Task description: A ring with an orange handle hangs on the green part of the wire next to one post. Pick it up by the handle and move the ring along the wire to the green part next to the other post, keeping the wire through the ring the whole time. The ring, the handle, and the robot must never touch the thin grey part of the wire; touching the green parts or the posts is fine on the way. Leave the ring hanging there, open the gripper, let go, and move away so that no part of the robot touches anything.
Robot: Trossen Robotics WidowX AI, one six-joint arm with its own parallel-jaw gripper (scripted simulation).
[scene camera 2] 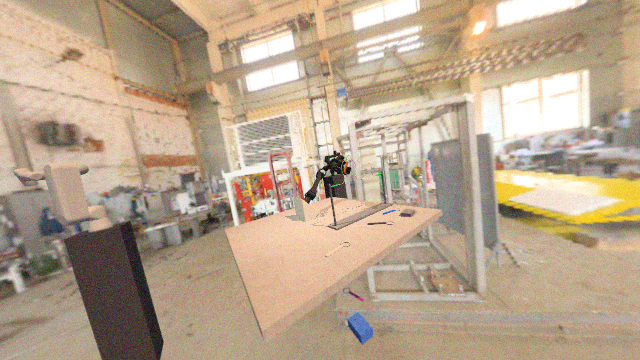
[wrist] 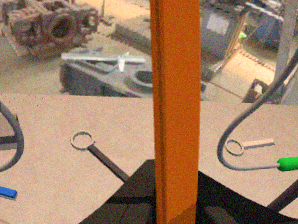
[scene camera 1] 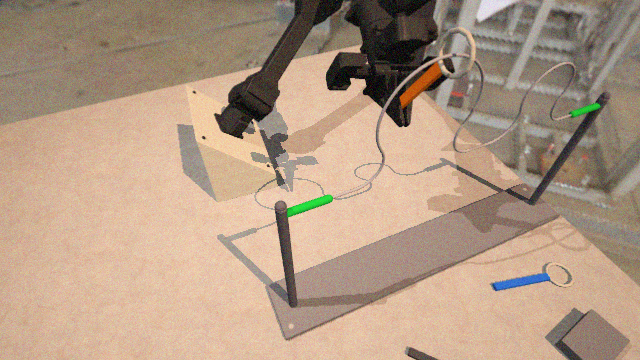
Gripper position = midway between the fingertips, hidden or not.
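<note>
Gripper [scene camera 1: 404, 126] visible. Gripper [wrist: 162, 169] likewise.
</note>
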